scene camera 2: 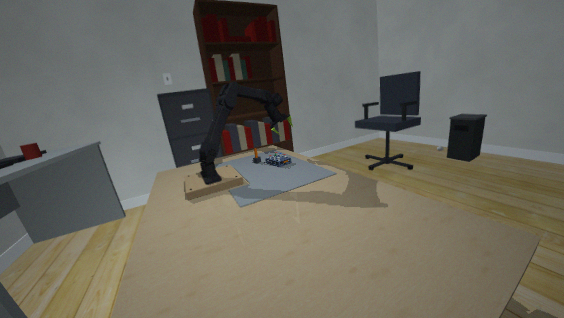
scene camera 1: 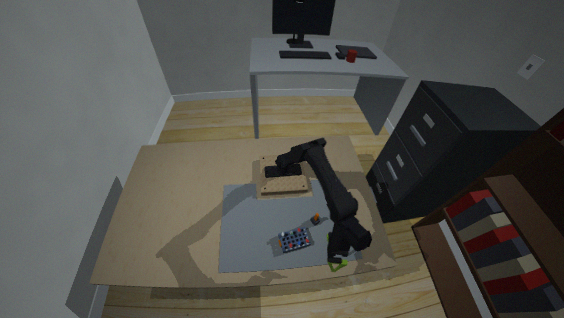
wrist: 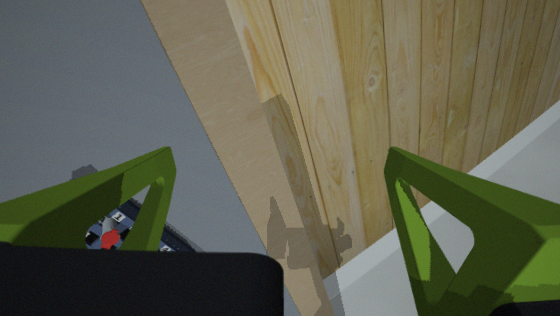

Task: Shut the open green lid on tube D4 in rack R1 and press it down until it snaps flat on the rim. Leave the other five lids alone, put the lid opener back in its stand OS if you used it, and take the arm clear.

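Places are measured from the arm's base along level axes (x ahead, y left, z up), in millimetres.
Pixels of known places: gripper, fingertip midpoint: (scene camera 2: 286, 131) (scene camera 1: 332, 261) (wrist: 280, 158); arm's base at its link origin: (scene camera 2: 210, 176) (scene camera 1: 283, 171).
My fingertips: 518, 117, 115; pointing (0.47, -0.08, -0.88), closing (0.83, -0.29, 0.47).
Ahead of a thing's pixels: the offset from my fingertips to its middle, as dx, dy, dz. Level surfaces: height alone.
The blue rack R1 @[-140, -118, -116] (scene camera 1: 300, 248) (scene camera 2: 278, 164) (wrist: 131, 210) stands on the grey mat with small coloured lids in it. A red lid on a tube @[-120, -62, -102] (wrist: 110, 239) shows through the left finger's opening in the wrist view. Tube D4 and the state of its green lid are too small to tell in the scene views and do not show in the wrist view. The orange lid opener @[-222, +2, -102] (scene camera 1: 316, 216) (scene camera 2: 256, 153) stands upright in its small dark stand (scene camera 1: 315, 221) (scene camera 2: 256, 160) beside the rack. My gripper (scene camera 2: 283, 126) (wrist: 280, 158) is open and empty, high above the table's edge, off to the side of the rack.
The grey mat @[dz -148] (scene camera 1: 245, 215) (scene camera 2: 300, 181) lies on the wooden table @[dz -151] (scene camera 1: 165, 200) (scene camera 2: 350, 250). The arm's base sits on a wooden block (scene camera 1: 285, 186) (scene camera 2: 215, 187). A dark filing cabinet (scene camera 1: 425, 150) (scene camera 2: 182, 107) and a brown bookshelf (scene camera 2: 200, 45) stand beyond the table.
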